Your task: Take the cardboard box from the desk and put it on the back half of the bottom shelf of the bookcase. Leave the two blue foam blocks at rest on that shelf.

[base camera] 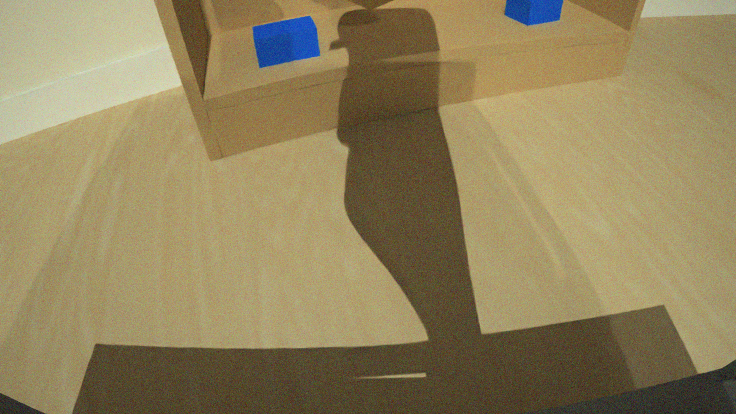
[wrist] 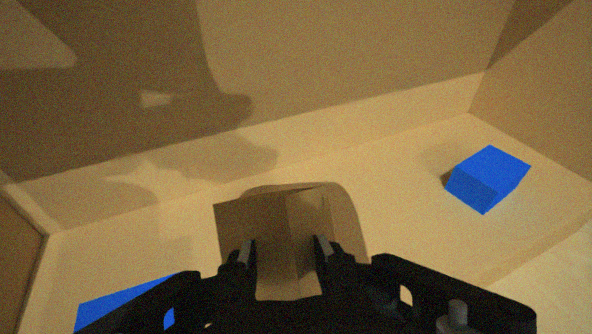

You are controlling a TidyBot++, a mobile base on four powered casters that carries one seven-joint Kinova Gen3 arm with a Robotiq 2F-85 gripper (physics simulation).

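Frame: origin at the arm's base, x back, y right, z up, level; centimetres.
Where they show: gripper, fingertip midpoint: [wrist: 285, 253].
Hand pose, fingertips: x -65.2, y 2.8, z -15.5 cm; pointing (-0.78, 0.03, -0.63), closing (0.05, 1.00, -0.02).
Observation:
Each offset is from my fingertips to the top centre of the thing. Level surfaces: height alone.
My gripper [wrist: 285, 253] is shut on the brown cardboard box {dx -0.7, dy -0.3, dz +3.9 cm} [wrist: 252, 220], which sticks out past the fingertips in the wrist view. The box is over the bottom shelf {dz -14.1 cm} [base camera: 488, 31] [wrist: 395, 200], between the two blue blocks; its exact height above the shelf is hard to tell. A dark shadow lies right beside it. The left blue foam block {dx -1.4, dy -13.6, dz -9.6 cm} [base camera: 285, 42] [wrist: 112, 301] rests on the shelf, partly hidden by the gripper's left finger in the wrist view. The right blue foam block {dx -14.6, dy +30.2, dz -9.6 cm} [base camera: 534, 10] [wrist: 487, 180] rests near the right side wall, apart from the box.
The bookcase [base camera: 545, 72] [wrist: 360, 55] has a left side panel [base camera: 180, 61] and a right side wall [wrist: 550, 105]. Its back panel stands behind the shelf. The arm's shadow crosses the wooden floor {dz -24.1 cm} [base camera: 257, 231] and the bookcase front. A white baseboard [base camera: 87, 97] runs at the left.

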